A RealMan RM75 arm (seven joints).
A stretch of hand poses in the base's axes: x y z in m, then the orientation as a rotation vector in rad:
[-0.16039 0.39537 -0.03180 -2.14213 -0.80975 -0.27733]
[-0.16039 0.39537 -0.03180 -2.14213 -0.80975 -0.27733]
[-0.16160 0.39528 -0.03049 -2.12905 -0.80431 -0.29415]
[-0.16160 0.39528 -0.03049 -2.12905 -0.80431 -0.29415]
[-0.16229 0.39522 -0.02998 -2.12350 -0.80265 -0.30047]
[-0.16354 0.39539 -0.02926 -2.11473 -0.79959 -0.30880]
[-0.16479 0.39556 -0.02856 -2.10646 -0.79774 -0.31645]
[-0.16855 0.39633 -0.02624 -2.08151 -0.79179 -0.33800]
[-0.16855 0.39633 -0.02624 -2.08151 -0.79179 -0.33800]
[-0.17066 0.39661 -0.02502 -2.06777 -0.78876 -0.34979]
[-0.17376 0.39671 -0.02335 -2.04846 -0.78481 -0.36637]
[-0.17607 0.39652 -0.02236 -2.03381 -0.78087 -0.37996]
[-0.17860 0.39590 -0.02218 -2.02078 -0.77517 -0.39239]
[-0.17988 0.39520 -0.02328 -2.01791 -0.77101 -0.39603]
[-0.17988 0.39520 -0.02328 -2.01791 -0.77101 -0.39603]
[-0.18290 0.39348 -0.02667 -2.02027 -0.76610 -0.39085]
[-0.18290 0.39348 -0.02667 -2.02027 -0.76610 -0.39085]
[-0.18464 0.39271 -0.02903 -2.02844 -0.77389 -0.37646]
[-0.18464 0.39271 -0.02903 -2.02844 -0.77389 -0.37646]
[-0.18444 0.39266 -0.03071 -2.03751 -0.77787 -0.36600]
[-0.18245 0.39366 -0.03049 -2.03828 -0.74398 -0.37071]
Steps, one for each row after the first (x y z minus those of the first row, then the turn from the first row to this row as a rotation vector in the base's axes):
[0.00000 0.00000 0.00000 0.00000 0.00000 0.00000]
[-0.00121 -0.00009 0.00131 0.01651 -0.00789 -0.00478]
[-0.00121 -0.00009 0.00131 0.01651 -0.00789 -0.00478]
[-0.00190 -0.00015 0.00182 0.02315 -0.01095 -0.00613]
[-0.00315 0.00002 0.00254 0.03348 -0.01447 -0.00800]
[-0.00440 0.00019 0.00324 0.04285 -0.01809 -0.00904]
[-0.00816 0.00096 0.00556 0.07092 -0.02794 -0.01194]
[-0.00816 0.00096 0.00556 0.07092 -0.02794 -0.01194]
[-0.01027 0.00124 0.00678 0.08625 -0.03350 -0.01339]
[-0.01337 0.00134 0.00845 0.10764 -0.04157 -0.01525]
[-0.01568 0.00115 0.00944 0.12427 -0.04813 -0.01766]
[-0.01821 0.00053 0.00962 0.13977 -0.05340 -0.02140]
[-0.01949 -0.00017 0.00852 0.14421 -0.05404 -0.02446]
[-0.01949 -0.00017 0.00852 0.14421 -0.05404 -0.02446]
[-0.02251 -0.00189 0.00513 0.14282 -0.04854 -0.02672]
[-0.02251 -0.00189 0.00513 0.14282 -0.04854 -0.02672]
[-0.02425 -0.00266 0.00277 0.13079 -0.04216 -0.01932]
[-0.02425 -0.00266 0.00277 0.13079 -0.04216 -0.01932]
[-0.02405 -0.00271 0.00109 0.11969 -0.03722 -0.01610]
[-0.02206 -0.00171 0.00131 0.13011 -0.02701 -0.04041]

